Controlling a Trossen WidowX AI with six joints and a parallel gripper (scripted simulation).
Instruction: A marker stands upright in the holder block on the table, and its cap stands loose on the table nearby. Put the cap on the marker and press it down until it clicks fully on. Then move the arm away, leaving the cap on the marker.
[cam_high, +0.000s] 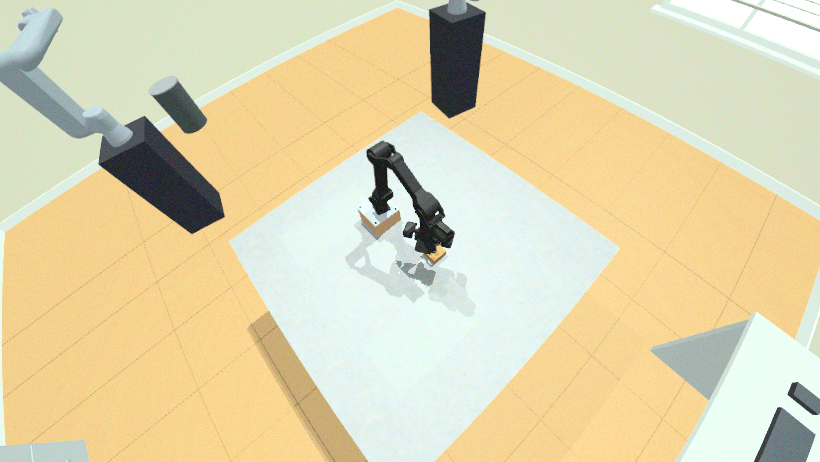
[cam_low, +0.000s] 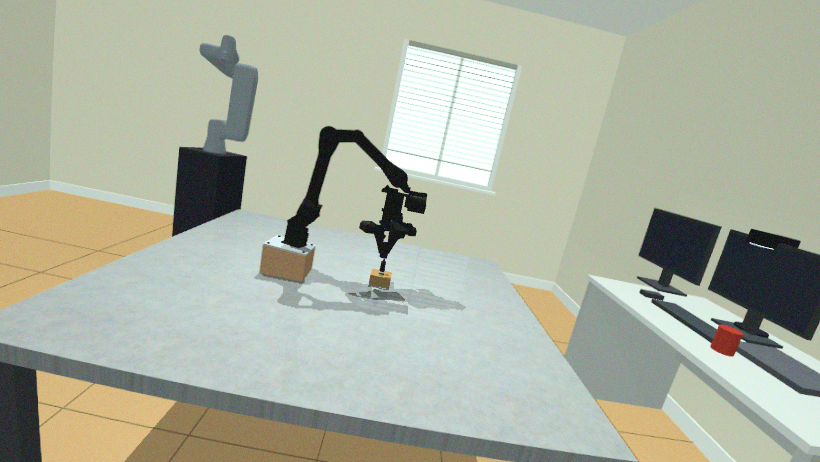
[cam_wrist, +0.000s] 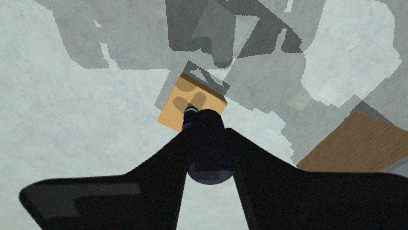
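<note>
Right now my gripper tip is 100 mm above the tan holder block and 20 mm to the right of it.
</note>
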